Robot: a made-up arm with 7 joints.
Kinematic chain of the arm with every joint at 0, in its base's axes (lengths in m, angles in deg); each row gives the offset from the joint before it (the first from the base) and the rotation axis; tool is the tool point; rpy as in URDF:
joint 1: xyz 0 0 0.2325 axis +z
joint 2: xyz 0 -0.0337 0.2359 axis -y
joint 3: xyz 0 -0.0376 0.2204 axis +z
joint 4: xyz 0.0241 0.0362 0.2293 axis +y
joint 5: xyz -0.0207 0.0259 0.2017 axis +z
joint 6: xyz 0 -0.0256 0.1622 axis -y
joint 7: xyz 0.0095 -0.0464 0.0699 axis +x
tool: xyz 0 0 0 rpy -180 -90 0
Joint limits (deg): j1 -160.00..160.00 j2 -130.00..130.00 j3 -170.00..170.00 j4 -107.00..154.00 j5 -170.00..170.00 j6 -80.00..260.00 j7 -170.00..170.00
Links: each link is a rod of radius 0.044 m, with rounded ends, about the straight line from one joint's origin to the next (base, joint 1, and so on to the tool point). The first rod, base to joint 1, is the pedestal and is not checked.
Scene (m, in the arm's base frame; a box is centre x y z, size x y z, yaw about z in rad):
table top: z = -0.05
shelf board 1: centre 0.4 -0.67 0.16 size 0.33 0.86 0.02 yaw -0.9
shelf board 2: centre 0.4 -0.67 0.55 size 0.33 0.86 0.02 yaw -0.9
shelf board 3: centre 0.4 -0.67 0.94 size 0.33 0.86 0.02 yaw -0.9
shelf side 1: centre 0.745 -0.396 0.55 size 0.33 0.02 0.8 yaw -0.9
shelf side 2: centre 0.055 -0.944 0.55 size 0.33 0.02 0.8 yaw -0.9
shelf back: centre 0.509 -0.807 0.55 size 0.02 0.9 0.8 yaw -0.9
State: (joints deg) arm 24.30 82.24 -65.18 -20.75 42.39 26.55 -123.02
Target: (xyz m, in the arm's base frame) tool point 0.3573 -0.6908 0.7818
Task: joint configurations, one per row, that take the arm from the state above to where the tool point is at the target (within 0.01 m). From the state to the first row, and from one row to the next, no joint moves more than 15 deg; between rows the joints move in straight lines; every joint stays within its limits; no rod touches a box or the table.
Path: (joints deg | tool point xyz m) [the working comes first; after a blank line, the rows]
Joints at the target: 85.70 74.45 -69.72 48.02 51.08 25.64 -123.02
Straight joint move there: touches shelf side 2.

1: 27.79 82.83 -63.10 -6.46 44.35 26.00 -123.02 | -0.7431 -0.4640 0.5691
2: 31.28 83.42 -61.02 7.83 46.31 25.45 -123.02 | -0.6552 -0.5848 0.6136
3: 34.77 84.01 -58.94 22.12 48.26 24.90 -123.02 | -0.5381 -0.6743 0.6599
4: 38.26 84.60 -56.86 36.41 50.22 24.34 -123.02 | -0.4025 -0.7253 0.7047
5: 41.75 85.18 -54.78 50.70 52.18 23.79 -123.02 | -0.2603 -0.7350 0.7443
6: 45.24 85.77 -52.70 64.99 54.14 23.24 -123.02 | -0.1238 -0.7042 0.7748
7: 48.74 86.36 -50.62 79.28 56.10 22.69 -123.02 | -0.0038 -0.6379 0.7930
8: 52.23 86.95 -48.54 93.57 58.05 22.14 -123.02 | 0.0907 -0.5445 0.7959
9: 55.72 87.54 -46.46 107.86 60.01 21.59 -123.02 | 0.1539 -0.4344 0.7818
10: 61.71 84.92 -51.11 95.89 58.23 22.40 -123.02 | 0.2022 -0.5032 0.7904
11: 67.71 82.30 -55.76 83.92 56.44 23.21 -123.02 | 0.2497 -0.5642 0.7910
12: 73.71 79.69 -60.42 71.96 54.66 24.02 -123.02 | 0.2931 -0.6162 0.7870
13: 79.70 77.07 -65.07 59.99 52.87 24.83 -123.02 | 0.3295 -0.6586 0.7828
14: 85.70 74.45 -69.72 48.02 51.08 25.64 -123.02 | 0.3573 -0.6908 0.7818

